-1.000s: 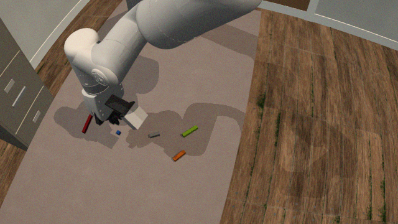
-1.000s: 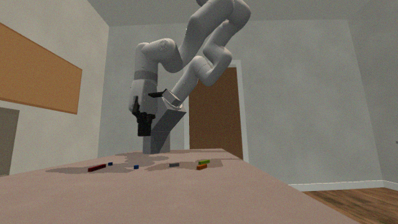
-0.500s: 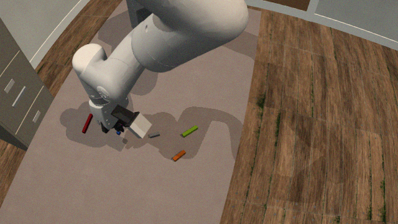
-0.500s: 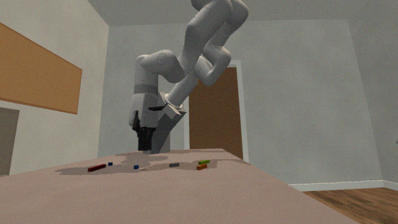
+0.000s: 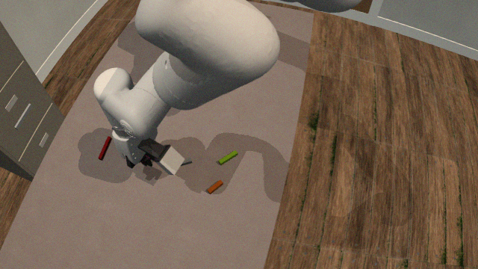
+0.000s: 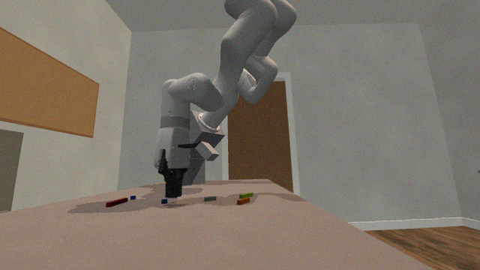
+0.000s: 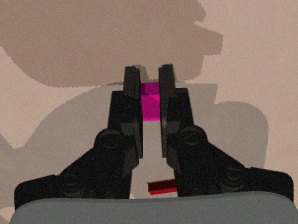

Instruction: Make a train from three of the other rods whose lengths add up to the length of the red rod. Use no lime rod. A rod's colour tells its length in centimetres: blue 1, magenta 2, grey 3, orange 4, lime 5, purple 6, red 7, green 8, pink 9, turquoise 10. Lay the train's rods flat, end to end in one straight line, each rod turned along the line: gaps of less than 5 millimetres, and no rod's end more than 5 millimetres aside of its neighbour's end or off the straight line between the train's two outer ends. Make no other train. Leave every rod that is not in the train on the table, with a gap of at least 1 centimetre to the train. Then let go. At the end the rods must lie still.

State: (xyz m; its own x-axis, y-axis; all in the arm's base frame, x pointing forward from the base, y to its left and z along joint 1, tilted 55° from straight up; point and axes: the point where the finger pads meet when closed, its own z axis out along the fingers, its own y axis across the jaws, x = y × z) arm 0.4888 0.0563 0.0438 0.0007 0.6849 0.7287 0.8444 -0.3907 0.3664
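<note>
Right now my hand is 10 mm to the left of the magenta rod and 20 mm above it. The rest, counted from my hand: grey rod 40 mm behind, 80 mm to the left, 30 mm below; then orange rod 20 mm behind, 180 mm to the left, 30 mm below; then red rod 30 mm ahead, 140 mm to the right, 30 mm below.
</note>
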